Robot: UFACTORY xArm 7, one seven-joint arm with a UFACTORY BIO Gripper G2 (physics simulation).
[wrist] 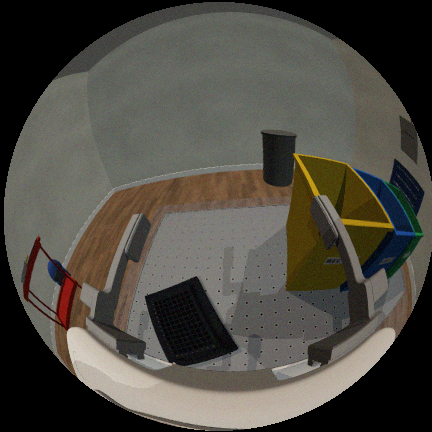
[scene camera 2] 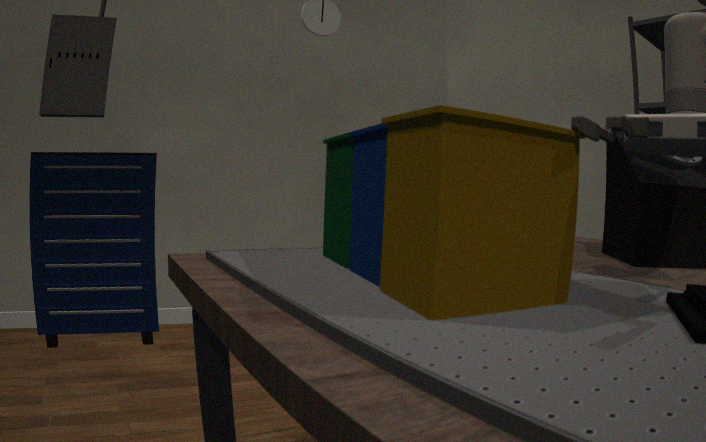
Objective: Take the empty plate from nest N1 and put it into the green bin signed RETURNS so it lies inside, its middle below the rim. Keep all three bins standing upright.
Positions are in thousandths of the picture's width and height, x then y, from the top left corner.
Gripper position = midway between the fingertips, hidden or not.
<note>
I see my gripper (wrist: 522,485), a blue bin (scene camera 2: 525,327) and a yellow bin (scene camera 2: 681,476).
The yellow bin also shows in the wrist view (wrist: 719,617).
</note>
